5 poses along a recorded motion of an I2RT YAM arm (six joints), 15 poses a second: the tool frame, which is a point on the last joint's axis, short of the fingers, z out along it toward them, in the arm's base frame.
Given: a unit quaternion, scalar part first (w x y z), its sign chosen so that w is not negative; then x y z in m.
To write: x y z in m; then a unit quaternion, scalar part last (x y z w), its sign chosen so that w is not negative. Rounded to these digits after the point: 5 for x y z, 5 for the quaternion.
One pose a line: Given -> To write
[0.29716 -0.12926 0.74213 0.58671 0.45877 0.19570 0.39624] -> [0.45877 0.19570 0.39624 -0.12926 0.74213 0.58671 0.29716]
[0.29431 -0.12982 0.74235 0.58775 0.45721 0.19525 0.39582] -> [0.45721 0.19525 0.39582 -0.12982 0.74235 0.58775 0.29431]
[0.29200 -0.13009 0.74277 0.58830 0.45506 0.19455 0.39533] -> [0.45506 0.19455 0.39533 -0.13009 0.74277 0.58830 0.29200]
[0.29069 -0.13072 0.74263 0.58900 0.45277 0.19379 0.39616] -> [0.45277 0.19379 0.39616 -0.13072 0.74263 0.58900 0.29069]
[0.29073 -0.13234 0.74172 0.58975 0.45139 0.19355 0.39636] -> [0.45139 0.19355 0.39636 -0.13234 0.74172 0.58975 0.29073]
